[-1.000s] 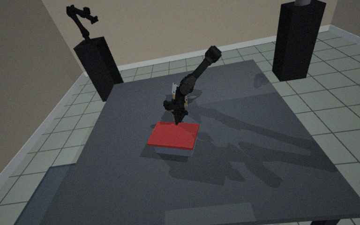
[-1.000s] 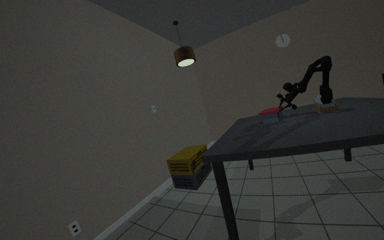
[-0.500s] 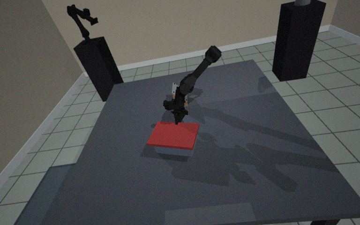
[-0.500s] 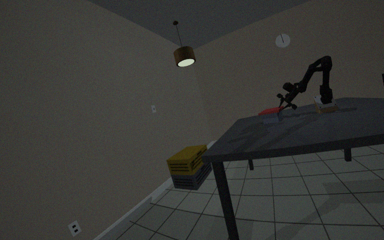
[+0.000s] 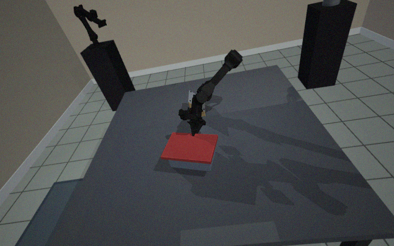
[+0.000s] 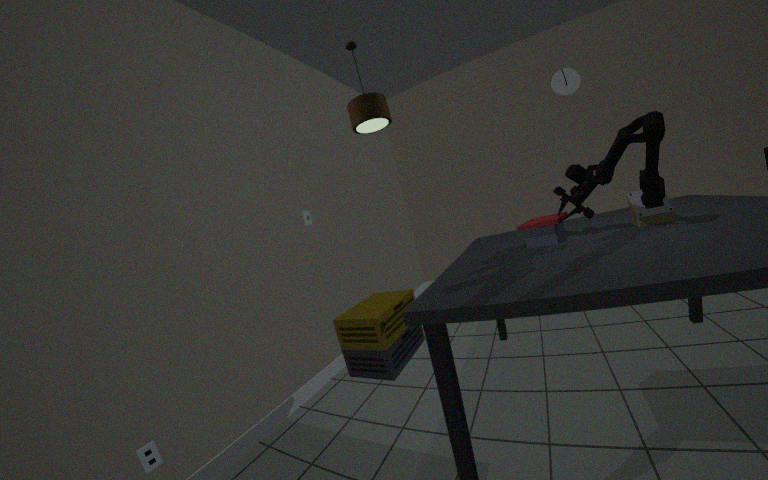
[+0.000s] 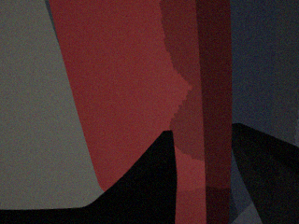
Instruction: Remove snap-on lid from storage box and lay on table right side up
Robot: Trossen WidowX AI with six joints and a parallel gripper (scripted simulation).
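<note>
My gripper tip is now 7 cm short of the red lid and 2 cm to the left of it. From my gripper tip the other things lie so: storage box 7 cm ahead, 2 cm to the right, 4 cm below.
</note>
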